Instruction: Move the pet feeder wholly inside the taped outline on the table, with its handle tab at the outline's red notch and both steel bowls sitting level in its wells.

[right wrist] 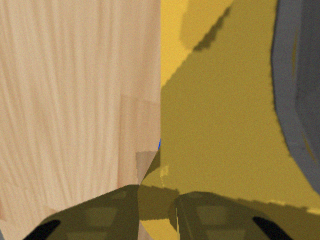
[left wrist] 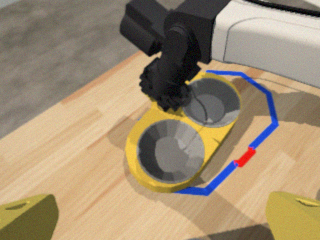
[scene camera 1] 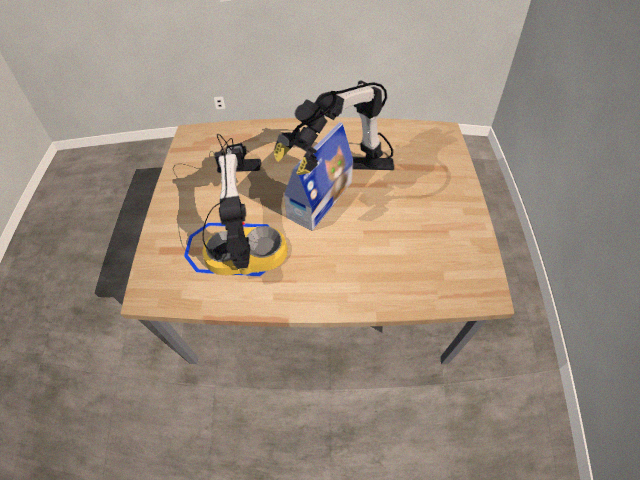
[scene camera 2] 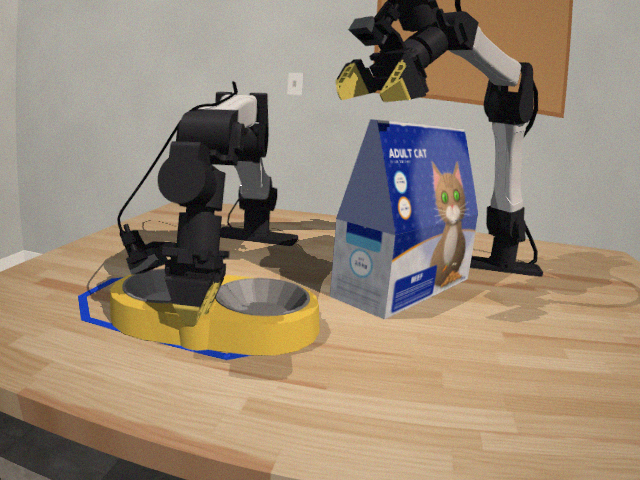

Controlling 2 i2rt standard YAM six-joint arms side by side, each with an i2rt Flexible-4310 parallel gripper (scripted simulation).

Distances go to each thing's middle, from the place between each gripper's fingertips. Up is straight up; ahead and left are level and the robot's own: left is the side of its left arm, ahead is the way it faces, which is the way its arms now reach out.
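The yellow pet feeder (scene camera 2: pixel 221 329) sits 1 cm to the right of my right hand (scene camera 2: pixel 192 323), 8 cm behind it and 3 cm below it. There's also a blue taped outline (scene camera 2: pixel 83 304), and that's 6 cm to the right of my right hand, 4 cm below it and 11 cm behind it.
From my left hand (scene camera 2: pixel 359 97), you'd find the feeder 12 cm ahead, 19 cm to the right and 33 cm below. The outline is 9 cm ahead of that same left hand, 24 cm to the right of it and 35 cm below it.
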